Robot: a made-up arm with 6 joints.
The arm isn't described. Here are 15 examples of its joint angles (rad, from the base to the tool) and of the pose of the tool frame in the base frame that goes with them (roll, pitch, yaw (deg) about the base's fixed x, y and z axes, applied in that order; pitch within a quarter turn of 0, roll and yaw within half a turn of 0; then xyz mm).
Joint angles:
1: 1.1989 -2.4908 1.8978 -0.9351 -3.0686 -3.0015
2: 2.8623 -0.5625 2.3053 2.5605 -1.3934 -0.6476
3: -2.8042 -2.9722 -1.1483 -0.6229 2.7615 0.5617
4: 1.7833 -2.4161 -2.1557 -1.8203 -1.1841 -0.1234
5: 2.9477 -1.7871 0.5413 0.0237 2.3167 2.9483
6: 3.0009 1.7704 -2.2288 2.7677 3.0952 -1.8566
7: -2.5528 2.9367 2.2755 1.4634 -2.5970 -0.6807
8: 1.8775 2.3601 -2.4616 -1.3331 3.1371 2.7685
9: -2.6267 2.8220 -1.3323 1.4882 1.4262 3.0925
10: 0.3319 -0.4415 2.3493 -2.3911 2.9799 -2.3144
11: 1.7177 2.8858 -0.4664 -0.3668 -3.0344 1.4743
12: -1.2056 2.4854 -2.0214 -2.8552 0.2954 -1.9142
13: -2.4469 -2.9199 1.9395 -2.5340 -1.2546 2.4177
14: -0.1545 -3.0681 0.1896 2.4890 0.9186 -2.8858
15: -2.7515 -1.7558 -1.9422 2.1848 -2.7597 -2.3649
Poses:
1: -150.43 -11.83 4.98 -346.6 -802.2 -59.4
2: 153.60 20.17 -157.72 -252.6 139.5 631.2
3: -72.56 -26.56 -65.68 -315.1 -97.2 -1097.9
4: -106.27 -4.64 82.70 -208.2 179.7 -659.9
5: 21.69 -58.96 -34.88 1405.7 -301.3 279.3
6: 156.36 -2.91 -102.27 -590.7 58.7 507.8
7: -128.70 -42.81 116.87 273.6 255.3 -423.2
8: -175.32 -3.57 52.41 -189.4 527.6 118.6
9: -94.04 -8.09 -158.59 -830.0 -676.2 -636.2
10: -3.47 -64.01 29.89 183.1 67.8 766.2
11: -34.28 10.64 -160.20 -120.1 619.2 -1140.4
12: 10.64 -3.92 16.19 331.4 -842.0 285.8
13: -34.54 -4.39 -164.53 680.0 424.9 -156.6
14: 157.21 35.53 -177.83 -171.7 127.2 -1579.6
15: -47.17 -7.15 -49.86 520.5 242.9 -546.9
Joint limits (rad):
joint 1: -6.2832..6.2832
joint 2: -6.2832..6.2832
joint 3: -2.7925..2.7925
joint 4: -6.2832..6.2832
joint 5: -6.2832..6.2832
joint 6: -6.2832..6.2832
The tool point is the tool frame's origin. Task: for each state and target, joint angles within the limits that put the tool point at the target. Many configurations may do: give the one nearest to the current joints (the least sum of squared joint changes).
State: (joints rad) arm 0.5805 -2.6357 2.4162 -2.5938 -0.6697 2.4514
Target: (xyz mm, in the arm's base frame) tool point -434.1 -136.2 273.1
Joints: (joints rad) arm 0.4730 -2.6137 2.5102 -2.5804 -0.6945 2.4514
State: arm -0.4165 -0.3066 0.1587 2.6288 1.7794 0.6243
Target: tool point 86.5 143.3 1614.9
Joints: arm -0.0759 -0.2964 0.8995 2.1258 1.9270 0.6243
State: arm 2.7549 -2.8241 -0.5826 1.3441 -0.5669 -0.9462
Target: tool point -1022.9 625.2 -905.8
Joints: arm 2.6438 -3.5359 -0.8775 1.3185 -0.5647 -0.9462
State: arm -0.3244 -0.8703 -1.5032 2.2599 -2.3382 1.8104
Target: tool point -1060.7 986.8 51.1
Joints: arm -0.8027 -1.2789 -0.9734 2.3894 -2.0012 1.8104
